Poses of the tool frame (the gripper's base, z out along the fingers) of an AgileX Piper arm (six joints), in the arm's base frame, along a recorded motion.
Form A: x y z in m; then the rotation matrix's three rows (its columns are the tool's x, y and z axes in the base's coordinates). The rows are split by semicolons.
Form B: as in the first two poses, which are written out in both.
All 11 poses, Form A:
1: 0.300 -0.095 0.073; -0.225 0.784 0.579; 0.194 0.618 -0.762; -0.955 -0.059 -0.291
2: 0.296 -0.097 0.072; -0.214 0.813 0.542; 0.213 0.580 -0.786; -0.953 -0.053 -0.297
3: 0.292 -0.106 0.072; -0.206 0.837 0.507; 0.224 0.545 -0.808; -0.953 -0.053 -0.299
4: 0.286 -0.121 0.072; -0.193 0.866 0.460; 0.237 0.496 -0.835; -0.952 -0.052 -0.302
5: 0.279 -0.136 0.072; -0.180 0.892 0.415; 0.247 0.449 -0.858; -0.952 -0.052 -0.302
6: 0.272 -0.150 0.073; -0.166 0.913 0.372; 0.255 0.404 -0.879; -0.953 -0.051 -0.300
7: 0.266 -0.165 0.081; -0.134 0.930 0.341; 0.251 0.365 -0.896; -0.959 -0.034 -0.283
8: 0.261 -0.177 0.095; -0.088 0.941 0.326; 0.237 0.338 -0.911; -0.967 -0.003 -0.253
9: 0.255 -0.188 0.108; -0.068 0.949 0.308; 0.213 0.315 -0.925; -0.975 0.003 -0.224
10: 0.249 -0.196 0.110; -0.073 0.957 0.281; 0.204 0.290 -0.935; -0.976 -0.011 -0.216
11: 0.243 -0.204 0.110; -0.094 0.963 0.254; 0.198 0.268 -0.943; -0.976 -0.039 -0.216
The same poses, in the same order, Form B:
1:
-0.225 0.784 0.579 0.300
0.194 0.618 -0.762 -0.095
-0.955 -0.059 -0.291 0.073
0 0 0 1

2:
-0.214 0.813 0.542 0.296
0.213 0.580 -0.786 -0.097
-0.953 -0.053 -0.297 0.072
0 0 0 1

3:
-0.206 0.837 0.507 0.292
0.224 0.545 -0.808 -0.106
-0.953 -0.053 -0.299 0.072
0 0 0 1

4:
-0.193 0.866 0.460 0.286
0.237 0.496 -0.835 -0.121
-0.952 -0.052 -0.302 0.072
0 0 0 1

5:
-0.180 0.892 0.415 0.279
0.247 0.449 -0.858 -0.136
-0.952 -0.052 -0.302 0.072
0 0 0 1

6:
-0.166 0.913 0.372 0.272
0.255 0.404 -0.879 -0.150
-0.953 -0.051 -0.300 0.073
0 0 0 1

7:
-0.134 0.930 0.341 0.266
0.251 0.365 -0.896 -0.165
-0.959 -0.034 -0.283 0.081
0 0 0 1

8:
-0.088 0.941 0.326 0.261
0.237 0.338 -0.911 -0.177
-0.967 -0.003 -0.253 0.095
0 0 0 1

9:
-0.068 0.949 0.308 0.255
0.213 0.315 -0.925 -0.188
-0.975 0.003 -0.224 0.108
0 0 0 1

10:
-0.073 0.957 0.281 0.249
0.204 0.290 -0.935 -0.196
-0.976 -0.011 -0.216 0.110
0 0 0 1

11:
-0.094 0.963 0.254 0.243
0.198 0.268 -0.943 -0.204
-0.976 -0.039 -0.216 0.110
0 0 0 1

